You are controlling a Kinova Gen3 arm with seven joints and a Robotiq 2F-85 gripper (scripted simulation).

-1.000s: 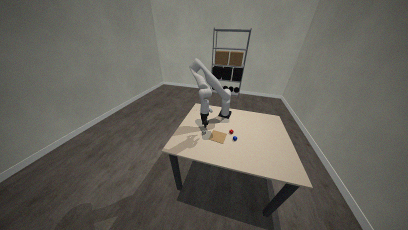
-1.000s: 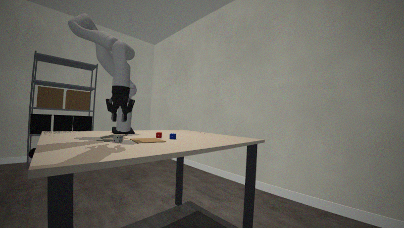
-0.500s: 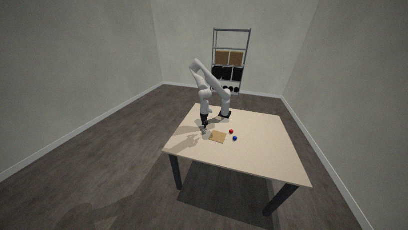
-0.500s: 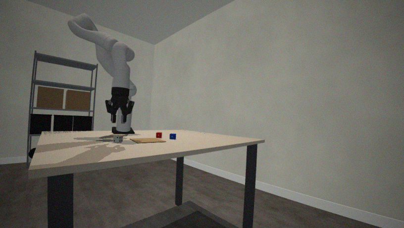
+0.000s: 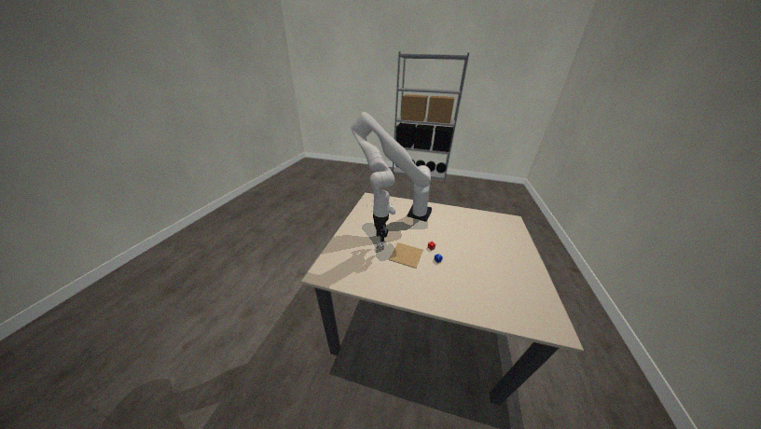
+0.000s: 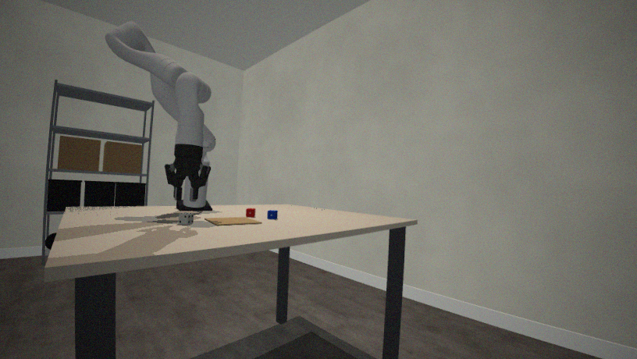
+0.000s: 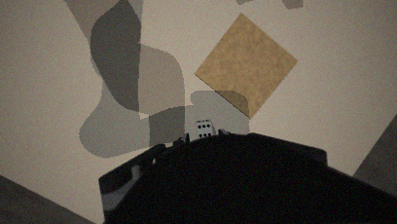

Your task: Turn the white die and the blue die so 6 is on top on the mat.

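Right now the white die is 7 cm below my hand. Round my hand: tan mat (14 cm to the left, 8 cm below); then blue die (30 cm to the left, 7 cm below, 2 cm behind); then red die (26 cm to the left, 10 cm behind, 7 cm below).
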